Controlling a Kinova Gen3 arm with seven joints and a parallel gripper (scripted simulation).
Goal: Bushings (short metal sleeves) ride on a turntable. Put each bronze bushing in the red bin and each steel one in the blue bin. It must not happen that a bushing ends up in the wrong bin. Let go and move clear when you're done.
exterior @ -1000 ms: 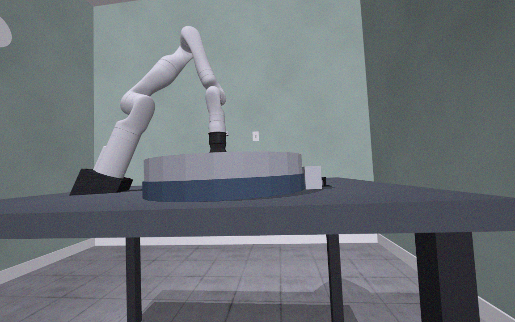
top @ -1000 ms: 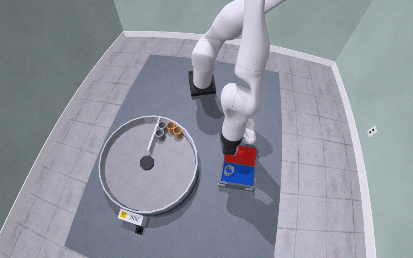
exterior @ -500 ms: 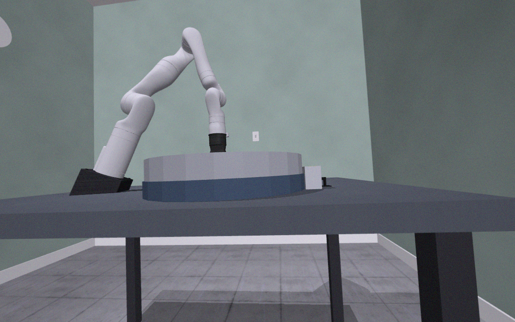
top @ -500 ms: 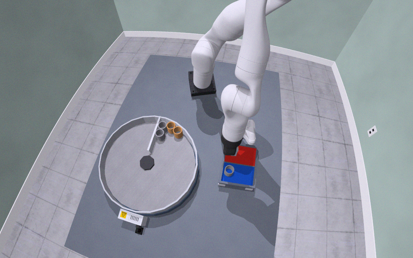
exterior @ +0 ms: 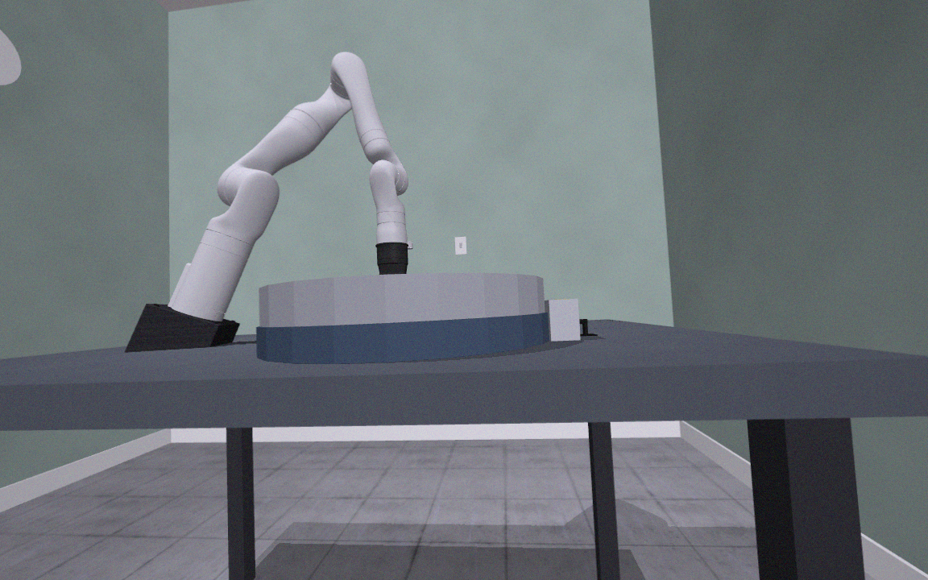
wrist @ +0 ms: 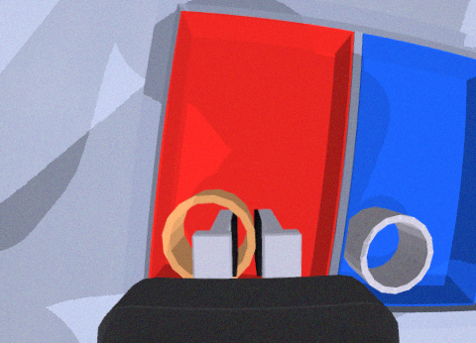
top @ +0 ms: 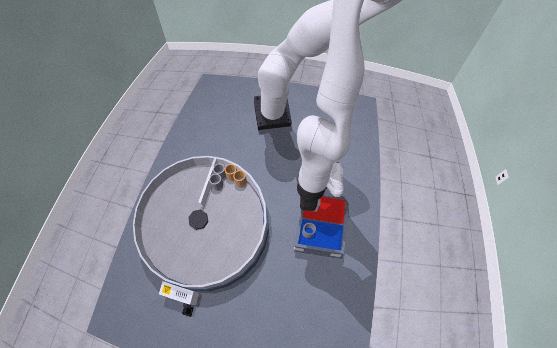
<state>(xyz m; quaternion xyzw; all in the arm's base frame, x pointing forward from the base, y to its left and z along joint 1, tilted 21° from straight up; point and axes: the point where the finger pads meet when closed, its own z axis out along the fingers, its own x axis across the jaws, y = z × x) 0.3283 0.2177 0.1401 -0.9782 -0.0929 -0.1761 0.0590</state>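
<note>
The grey tray lies 40 mm ahead of my hand, 40 mm to the left of it and 30 mm below it. Round my hand: turntable 150 mm ahead, 330 mm to the right.
</note>
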